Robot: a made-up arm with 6 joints.
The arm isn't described. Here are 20 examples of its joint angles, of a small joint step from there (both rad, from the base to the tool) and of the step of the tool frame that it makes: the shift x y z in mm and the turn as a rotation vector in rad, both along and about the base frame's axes.
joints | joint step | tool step
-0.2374 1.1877 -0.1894 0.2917 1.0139 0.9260 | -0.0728 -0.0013 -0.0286 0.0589 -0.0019 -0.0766 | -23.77 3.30 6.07 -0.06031 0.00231 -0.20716
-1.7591 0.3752 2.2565 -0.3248 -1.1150 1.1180 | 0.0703 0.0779 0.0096 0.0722 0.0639 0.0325 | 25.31 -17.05 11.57 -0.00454 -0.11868 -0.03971
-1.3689 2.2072 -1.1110 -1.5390 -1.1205 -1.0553 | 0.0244 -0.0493 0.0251 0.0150 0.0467 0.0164 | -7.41 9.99 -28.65 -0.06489 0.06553 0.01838
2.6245 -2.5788 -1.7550 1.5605 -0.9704 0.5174 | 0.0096 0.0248 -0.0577 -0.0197 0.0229 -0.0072 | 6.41 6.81 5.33 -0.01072 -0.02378 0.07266
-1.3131 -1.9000 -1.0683 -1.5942 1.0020 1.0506 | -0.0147 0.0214 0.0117 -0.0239 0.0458 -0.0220 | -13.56 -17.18 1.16 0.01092 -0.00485 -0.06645
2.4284 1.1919 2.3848 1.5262 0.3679 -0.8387 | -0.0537 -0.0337 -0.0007 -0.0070 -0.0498 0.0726 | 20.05 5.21 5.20 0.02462 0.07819 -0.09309
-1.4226 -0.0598 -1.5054 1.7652 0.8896 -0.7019 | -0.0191 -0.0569 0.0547 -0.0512 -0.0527 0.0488 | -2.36 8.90 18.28 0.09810 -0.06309 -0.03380
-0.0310 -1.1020 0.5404 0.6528 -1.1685 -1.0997 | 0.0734 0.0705 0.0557 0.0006 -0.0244 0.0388 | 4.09 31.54 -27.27 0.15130 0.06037 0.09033
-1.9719 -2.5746 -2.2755 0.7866 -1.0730 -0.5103 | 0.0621 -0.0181 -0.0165 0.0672 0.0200 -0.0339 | -26.45 7.05 -9.85 0.02085 0.08337 0.11891
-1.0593 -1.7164 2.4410 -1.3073 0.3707 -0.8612 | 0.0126 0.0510 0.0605 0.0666 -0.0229 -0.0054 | 6.10 5.69 -10.15 0.01565 -0.07777 -0.01958
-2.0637 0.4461 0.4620 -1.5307 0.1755 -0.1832 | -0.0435 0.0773 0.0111 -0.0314 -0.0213 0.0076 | 24.50 2.65 -3.96 -0.00112 -0.10134 -0.03375
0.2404 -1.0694 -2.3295 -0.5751 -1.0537 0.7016 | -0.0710 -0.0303 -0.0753 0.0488 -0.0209 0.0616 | -29.34 26.52 -11.86 -0.16170 -0.05357 -0.07270
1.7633 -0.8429 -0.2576 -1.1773 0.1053 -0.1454 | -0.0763 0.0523 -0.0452 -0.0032 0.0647 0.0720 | 16.16 -25.80 -0.16 -0.00301 0.04954 -0.02371
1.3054 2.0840 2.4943 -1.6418 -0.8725 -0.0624 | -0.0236 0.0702 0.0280 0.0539 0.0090 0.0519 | -9.86 2.88 26.71 -0.02044 0.06900 0.04351
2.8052 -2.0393 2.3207 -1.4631 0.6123 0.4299 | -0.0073 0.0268 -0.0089 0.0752 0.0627 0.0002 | -13.46 1.44 -18.48 -0.06295 0.10524 0.05133
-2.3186 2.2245 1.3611 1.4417 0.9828 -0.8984 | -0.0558 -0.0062 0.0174 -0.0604 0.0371 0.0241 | -15.65 11.06 14.32 -0.00778 0.07447 -0.04277
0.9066 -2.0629 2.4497 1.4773 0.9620 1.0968 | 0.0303 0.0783 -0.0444 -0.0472 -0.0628 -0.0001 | 23.83 -3.95 2.44 0.01317 0.11174 0.02505
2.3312 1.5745 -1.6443 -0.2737 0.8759 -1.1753 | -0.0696 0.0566 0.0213 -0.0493 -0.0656 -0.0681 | 12.06 -35.27 -44.40 -0.05134 0.08829 -0.13024
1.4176 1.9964 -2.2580 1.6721 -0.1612 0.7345 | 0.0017 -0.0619 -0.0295 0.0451 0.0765 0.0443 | -29.71 12.75 0.69 -0.10072 -0.15066 0.00784
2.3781 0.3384 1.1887 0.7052 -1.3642 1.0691 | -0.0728 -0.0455 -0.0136 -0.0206 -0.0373 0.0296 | 23.21 14.09 -8.77 -0.00920 -0.01642 -0.05258
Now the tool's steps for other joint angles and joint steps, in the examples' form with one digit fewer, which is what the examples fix.
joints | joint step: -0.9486 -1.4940 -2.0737 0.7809 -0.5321 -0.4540 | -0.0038 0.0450 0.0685 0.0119 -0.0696 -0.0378
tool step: 12.4 1.4 33.7 0.1406 -0.0396 -0.0269
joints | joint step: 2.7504 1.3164 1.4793 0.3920 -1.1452 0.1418 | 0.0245 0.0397 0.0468 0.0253 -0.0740 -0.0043
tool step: 14.5 -11.5 26.5 -0.1022 0.0609 0.0932
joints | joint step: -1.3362 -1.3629 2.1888 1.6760 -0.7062 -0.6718 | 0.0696 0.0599 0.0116 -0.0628 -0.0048 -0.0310
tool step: 25.0 6.8 -22.1 0.0893 -0.0093 0.0577
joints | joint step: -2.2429 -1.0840 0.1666 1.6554 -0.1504 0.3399 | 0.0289 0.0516 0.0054 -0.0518 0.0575 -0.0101
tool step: -13.2 5.7 -1.8 -0.0749 -0.0337 -0.0167
